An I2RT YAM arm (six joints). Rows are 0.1 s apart.
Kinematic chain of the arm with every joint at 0, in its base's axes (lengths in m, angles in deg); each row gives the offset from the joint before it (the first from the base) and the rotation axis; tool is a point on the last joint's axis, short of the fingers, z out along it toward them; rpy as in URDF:
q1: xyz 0 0 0.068 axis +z
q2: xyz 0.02 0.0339 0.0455 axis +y
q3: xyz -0.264 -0.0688 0 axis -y
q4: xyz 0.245 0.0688 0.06 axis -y
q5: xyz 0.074 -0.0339 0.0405 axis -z
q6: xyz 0.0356 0 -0.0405 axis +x
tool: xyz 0 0 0 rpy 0 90 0
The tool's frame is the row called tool.
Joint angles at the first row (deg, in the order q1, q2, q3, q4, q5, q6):
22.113, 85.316, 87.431, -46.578, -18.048, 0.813
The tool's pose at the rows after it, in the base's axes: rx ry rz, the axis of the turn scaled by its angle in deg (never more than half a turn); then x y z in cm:
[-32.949 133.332 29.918 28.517 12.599 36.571]
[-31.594 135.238 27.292 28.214 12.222 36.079]
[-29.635 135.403 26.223 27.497 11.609 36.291]
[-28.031 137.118 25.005 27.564 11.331 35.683]
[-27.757 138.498 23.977 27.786 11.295 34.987]
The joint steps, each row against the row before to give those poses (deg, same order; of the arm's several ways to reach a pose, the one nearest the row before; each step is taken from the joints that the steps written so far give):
-0.089, -1.079, -1.439, -1.249, 1.969, -0.031
-0.205, -0.656, -1.213, -0.981, 2.104, 0.181
-0.461, -1.900, -1.198, -0.410, 1.031, 0.780
-0.431, 0.044, -0.969, -0.328, 0.973, 0.607
-0.141, 0.527, -0.781, -0.024, 0.647, -0.095

